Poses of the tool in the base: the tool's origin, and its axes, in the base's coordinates. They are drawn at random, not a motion.
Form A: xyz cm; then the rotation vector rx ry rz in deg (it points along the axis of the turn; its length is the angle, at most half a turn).
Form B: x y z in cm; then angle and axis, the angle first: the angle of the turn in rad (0 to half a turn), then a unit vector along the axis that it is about. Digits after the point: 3 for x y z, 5 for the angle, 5 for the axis.
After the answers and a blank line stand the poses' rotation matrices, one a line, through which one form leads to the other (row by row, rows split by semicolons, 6 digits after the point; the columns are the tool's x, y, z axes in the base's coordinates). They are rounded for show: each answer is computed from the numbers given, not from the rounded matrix.
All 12 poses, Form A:
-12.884 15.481 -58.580 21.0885 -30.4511 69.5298
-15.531 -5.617 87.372 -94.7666 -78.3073 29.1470
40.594 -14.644 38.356 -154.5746 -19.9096 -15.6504
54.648 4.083 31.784 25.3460 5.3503 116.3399
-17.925 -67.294 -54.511 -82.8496 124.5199 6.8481
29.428 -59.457 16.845 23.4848 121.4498 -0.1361
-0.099 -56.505 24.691 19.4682 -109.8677 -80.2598
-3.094 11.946 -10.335 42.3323 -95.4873 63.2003
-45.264 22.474 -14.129 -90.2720 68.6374 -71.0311
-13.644 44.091 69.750 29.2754 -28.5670 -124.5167
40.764 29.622 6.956 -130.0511 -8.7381 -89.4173
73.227 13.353 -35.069 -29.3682 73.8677 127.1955
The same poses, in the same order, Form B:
-12.884 15.481 -58.580 1.37498 0.26769 -0.38653 0.88257
-15.531 -5.617 87.372 2.20508 -0.75008 -0.61980 0.23070
40.594 -14.644 38.356 2.73380 -0.98684 -0.12711 -0.09992
54.648 4.083 31.784 2.08024 0.21265 0.04489 0.97610
-17.925 -67.294 -54.511 2.61311 -0.55336 0.83168 0.04574
29.428 -59.457 16.845 2.15897 0.18985 0.98181 -0.00110
-0.099 -56.505 24.691 2.39890 0.14164 -0.79935 -0.58393
-3.094 11.946 -10.335 2.13074 0.34675 -0.78215 0.51769
-45.264 22.474 -14.129 2.33545 -0.67462 0.51294 -0.53083
-13.644 44.091 69.750 2.28748 0.22337 -0.21796 -0.95005
40.764 29.622 6.956 2.75879 -0.82276 -0.05528 -0.56569
73.227 13.353 -35.069 2.61786 -0.19580 0.49248 0.84801

0.252280 -0.949046 -0.188857; 0.782371 0.314902 -0.537338; 0.569430 -0.012197 0.821949
0.303428 0.554579 -0.774838; 0.926233 0.019207 0.376462; 0.223660 -0.831909 -0.507841
0.949864 0.280210 0.138709; 0.200961 -0.887011 0.415723; 0.239526 -0.367005 -0.898852
-0.420416 -0.837946 0.347990; 0.866348 -0.484694 -0.120465; 0.269612 0.250835 0.929726
-0.292929 -0.880722 0.372186; -0.834596 0.425456 0.349909; -0.466521 -0.208126 -0.859675
-0.498797 0.290738 0.816501; 0.288907 0.943955 -0.159629; -0.817150 0.156270 -0.554838
-0.701806 0.198276 -0.684219; -0.591527 0.372997 0.714821; 0.396944 0.906399 -0.144486
-0.347040 -0.853892 -0.387855; 0.023362 0.405558 -0.913771; 0.937559 -0.326176 -0.120797
0.077892 -0.202543 0.976171; -0.968657 -0.247034 0.026036; 0.235874 -0.947602 -0.215437
-0.574221 0.635659 -0.515953; -0.796994 -0.578174 0.174686; -0.187270 0.511521 0.838616
0.377254 0.298975 0.876523; -0.123627 -0.921729 0.367603; 0.917821 -0.247042 -0.310764
-0.794421 -0.604036 -0.063526; 0.244182 -0.413399 0.877198; -0.556121 0.681353 0.475907

